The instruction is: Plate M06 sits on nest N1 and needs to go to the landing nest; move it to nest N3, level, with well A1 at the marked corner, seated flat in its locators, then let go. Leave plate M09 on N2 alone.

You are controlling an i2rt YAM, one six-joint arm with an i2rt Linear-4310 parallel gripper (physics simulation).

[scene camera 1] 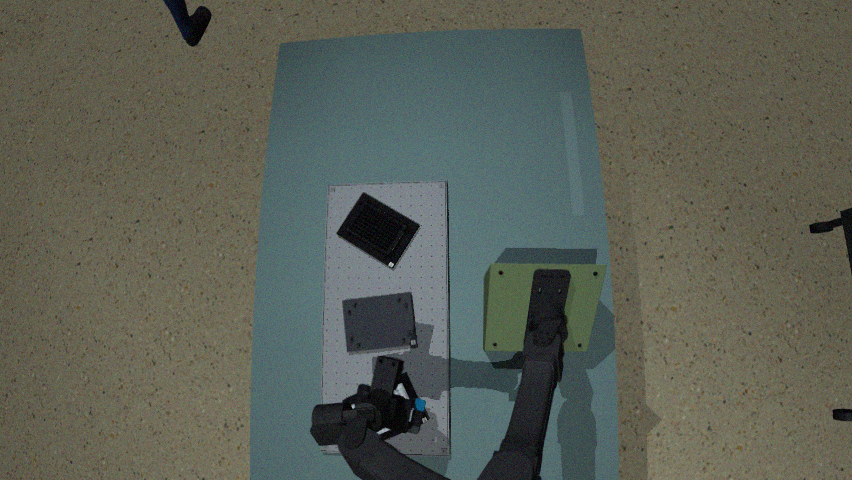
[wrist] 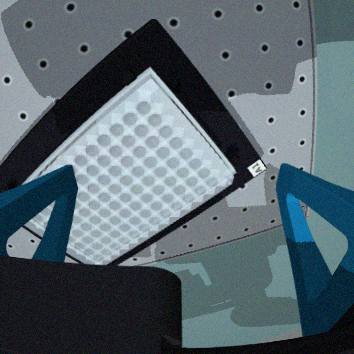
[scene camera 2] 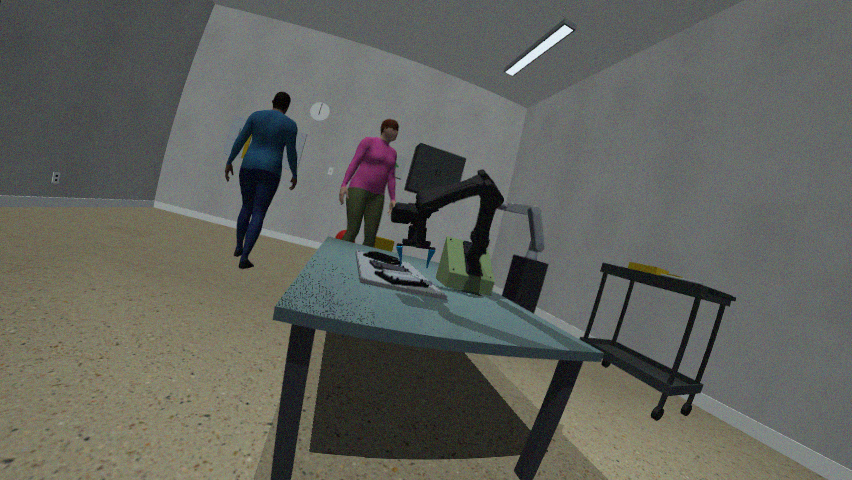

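Observation:
A white well plate (scene camera 1: 401,391) (scene camera 2: 406,276) (wrist: 145,175), probably M06, lies in a black nest (wrist: 215,115) at the near end of the pegboard. An A1 tag (wrist: 256,168) marks the nest's right corner. My gripper (scene camera 2: 414,265) (wrist: 176,175) is open and empty above it, and the arm hides most of the plate in scene camera 1. In the wrist view the left fingertip overlaps the plate; the right one is beyond the A1 tag. The empty grey nest (scene camera 1: 379,321), probably N3, is in the middle. A black plate (scene camera 1: 376,226), probably M09, sits turned in the far nest. Plate names are not readable.
The pegboard (scene camera 1: 387,280) lies on the blue-green table (scene camera 1: 357,107). The green arm base block (scene camera 1: 506,310) (scene camera 2: 454,262) stands to its right, with the arm reaching round to the near end. Two people stand behind the table, and a cart (scene camera 2: 667,284) stands to the right.

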